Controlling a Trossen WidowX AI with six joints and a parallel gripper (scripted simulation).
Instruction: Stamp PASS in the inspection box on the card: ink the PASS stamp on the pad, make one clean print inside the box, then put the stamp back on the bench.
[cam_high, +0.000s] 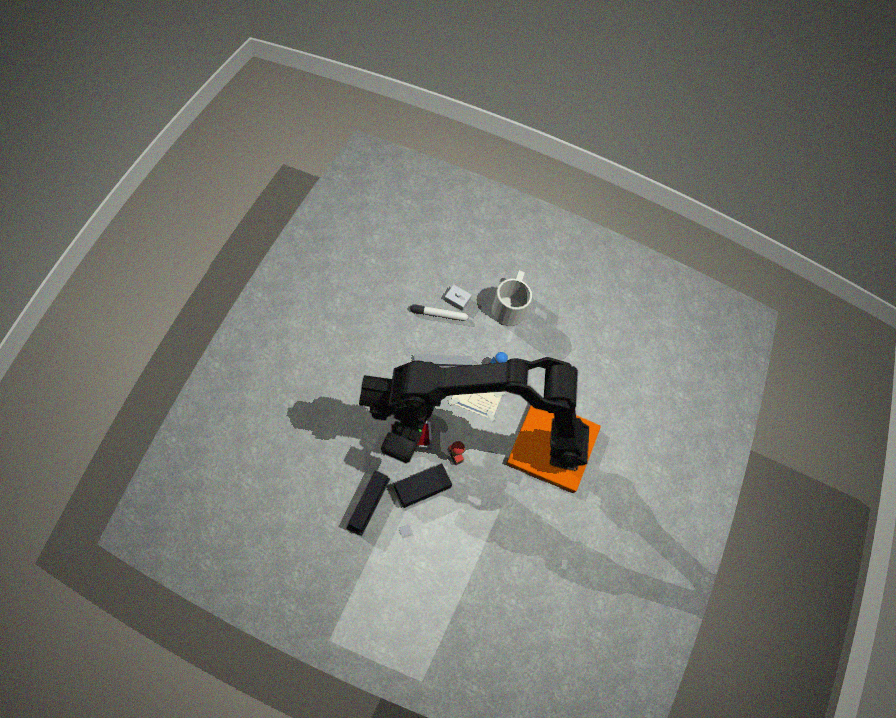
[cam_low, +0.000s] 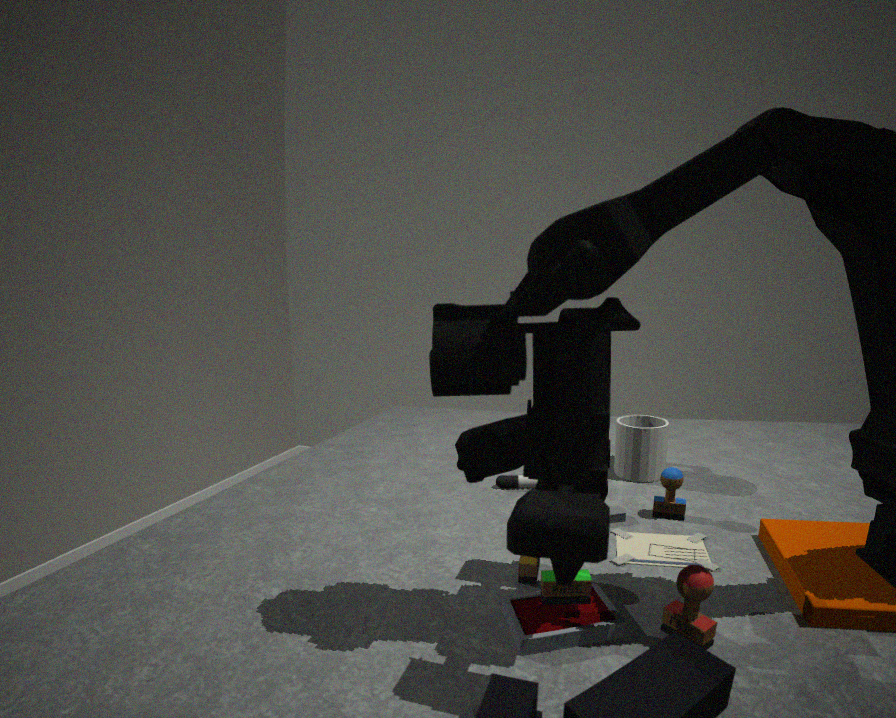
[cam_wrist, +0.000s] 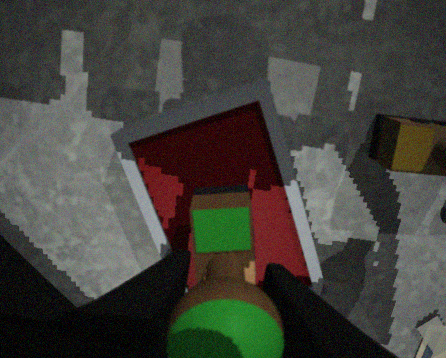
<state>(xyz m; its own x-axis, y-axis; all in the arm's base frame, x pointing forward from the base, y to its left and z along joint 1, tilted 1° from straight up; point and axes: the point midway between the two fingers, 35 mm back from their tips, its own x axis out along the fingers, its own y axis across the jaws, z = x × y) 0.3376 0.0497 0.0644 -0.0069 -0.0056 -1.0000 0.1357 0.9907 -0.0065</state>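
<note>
My gripper tip is 50 mm above the red ink pad. Also, from my gripper tip: yellow stamp: 80 mm to the right, 30 mm below, 30 mm ahead; then red-knobbed stamp: 100 mm behind, 30 mm below, 10 mm to the left; then green-topped stamp: right at my gripper tip.
</note>
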